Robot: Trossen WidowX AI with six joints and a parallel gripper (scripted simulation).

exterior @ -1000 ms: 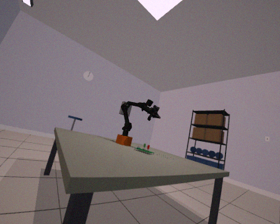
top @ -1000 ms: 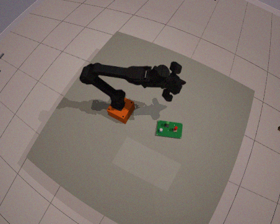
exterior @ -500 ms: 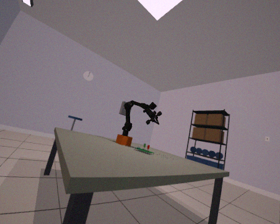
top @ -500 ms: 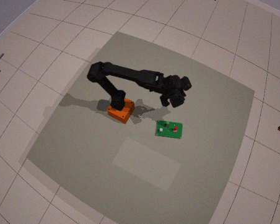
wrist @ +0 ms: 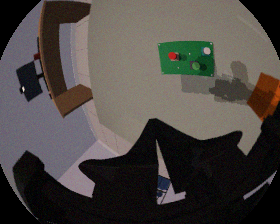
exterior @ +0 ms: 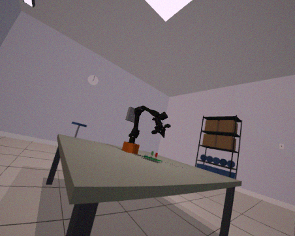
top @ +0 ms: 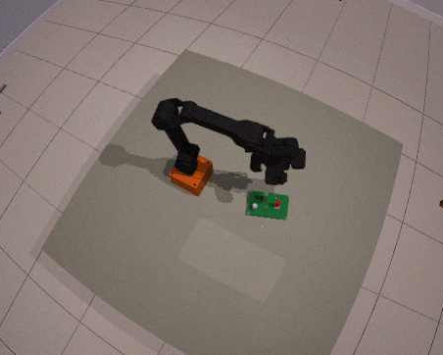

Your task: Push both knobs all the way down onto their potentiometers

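My gripper tip is 16 cm above the green round knob, 6 cm to the left of it and 4 cm past it. Also, from my gripper tip: red knob (17 cm below, 7 cm to the right, 2 cm ahead).
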